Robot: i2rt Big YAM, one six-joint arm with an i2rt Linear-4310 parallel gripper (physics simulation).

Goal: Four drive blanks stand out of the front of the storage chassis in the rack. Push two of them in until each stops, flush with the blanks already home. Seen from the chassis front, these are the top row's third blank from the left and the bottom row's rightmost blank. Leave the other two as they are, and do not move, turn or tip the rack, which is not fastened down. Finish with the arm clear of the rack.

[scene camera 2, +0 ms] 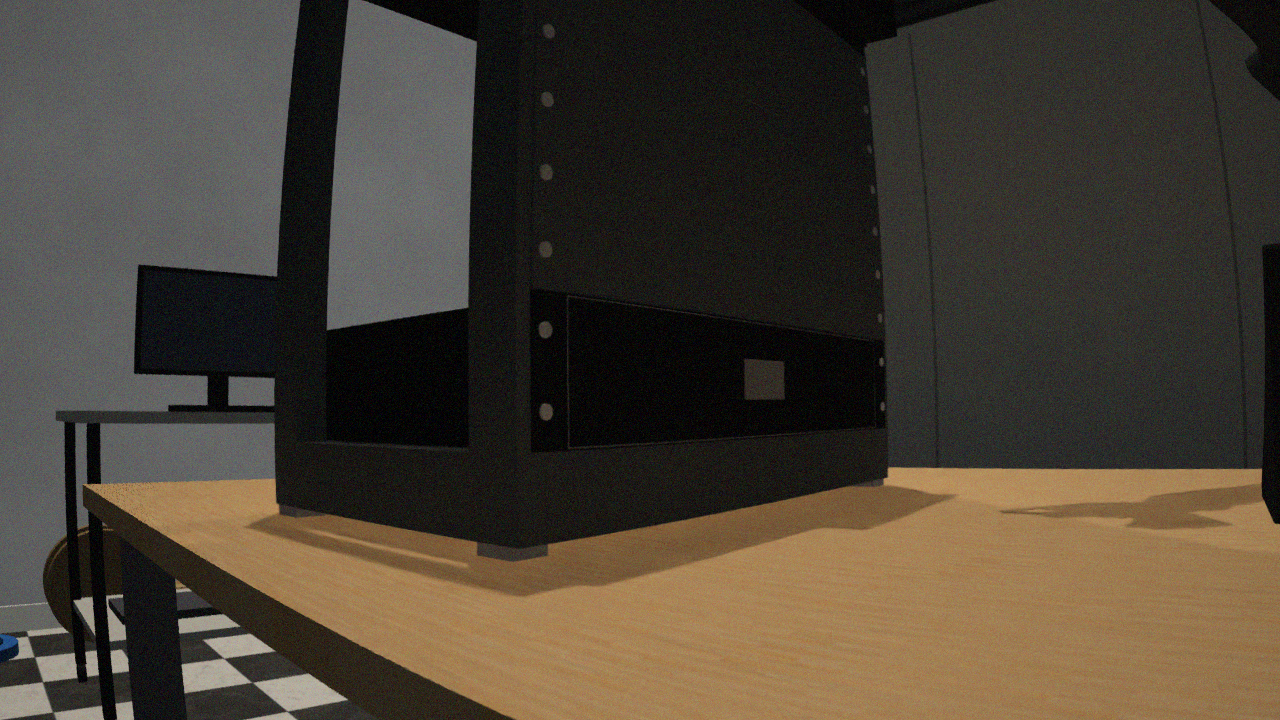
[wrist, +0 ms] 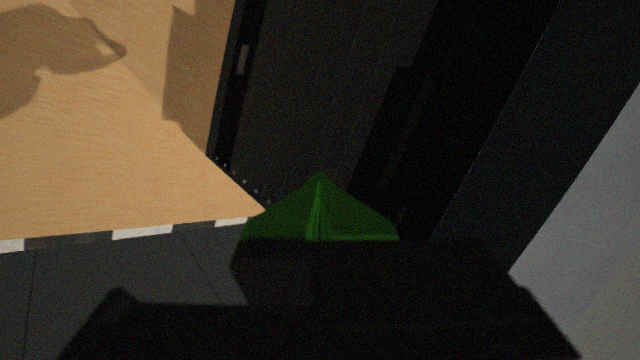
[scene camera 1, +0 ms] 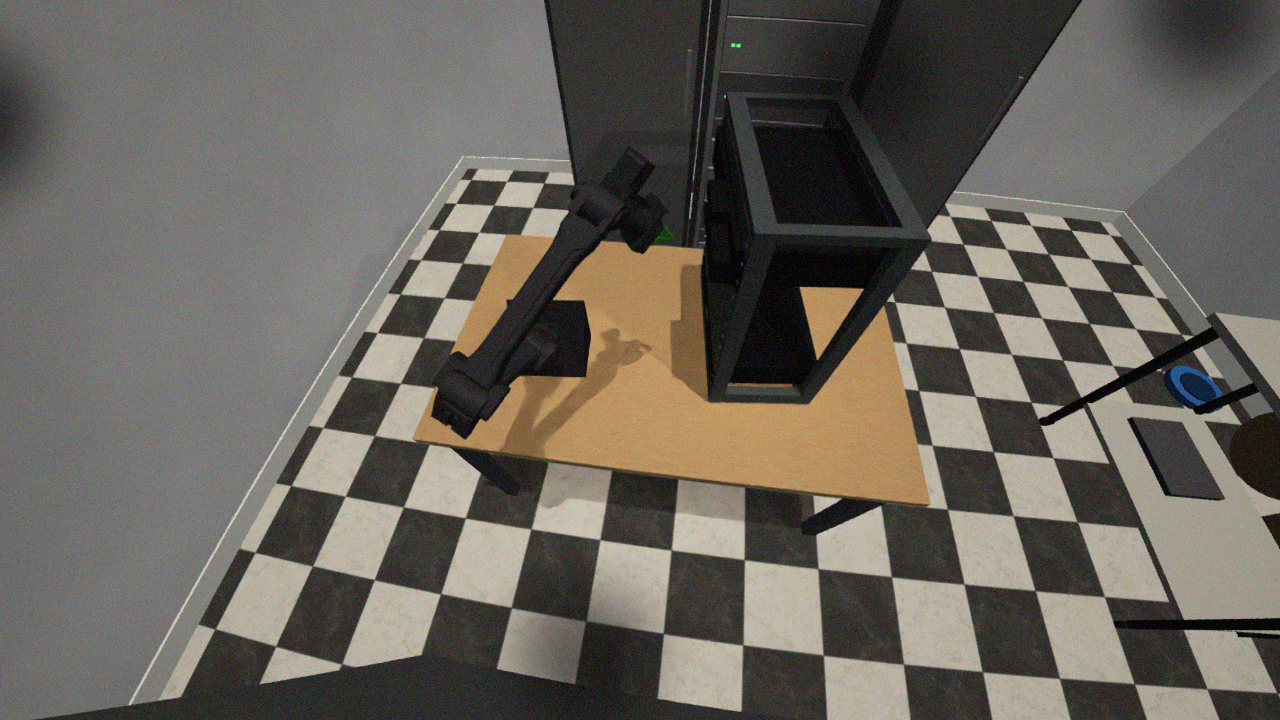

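Seen in the pictures: gripper, between the fingertips: [wrist: 319,180] [scene camera 1: 673,239]; arm's base, origin of its link: [scene camera 1: 543,342].
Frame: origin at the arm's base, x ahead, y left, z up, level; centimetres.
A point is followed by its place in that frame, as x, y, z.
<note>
The open-frame rack [scene camera 1: 754,170] @(50.5, 6.7, 53.0) [scene camera 2: 501,223] @(47.4, 39.1, 10.1) [wrist: 540,130] @(47.7, 12.5, 49.5) stands upright on the table. The storage chassis front faces the arm and is very dark. In scene camera 1, dark blocky shapes [scene camera 1: 718,210] @(44.7, 3.2, 46.2) stick out of the rack's left side. In the wrist view, a black stepped shape [wrist: 395,110] @(42.8, 9.9, 39.3) stands out beside the grey panels; single blanks and their depth cannot be told. My gripper [scene camera 1: 664,235] @(36.3, 2.7, 38.9) [wrist: 319,180] @(36.3, 2.7, 38.9) is shut and empty, its green fingertips together. It is off the rack's front side in scene camera 1. Any gap to the chassis cannot be judged. The fingertips do not show in scene camera 2.
Below the chassis are grey panels [scene camera 2: 698,179] @(47.1, 22.2, 15.9) [wrist: 310,75] @(47.7, 13.0, 22.9) and a black bottom unit with a pale label [scene camera 2: 764,379] @(47.6, 14.0, 2.1) [wrist: 242,60] @(47.6, 13.7, 2.2). The wooden table [scene camera 1: 626,429] @(26.9, -21.5, -8.3) [scene camera 2: 895,608] @(25.8, 37.0, -8.2) [wrist: 100,175] @(30.0, -18.7, -8.3) carries a black block [scene camera 1: 572,340] @(8.7, 1.2, 0.6) under the arm. A tall dark cabinet [scene camera 1: 626,71] stands behind.
</note>
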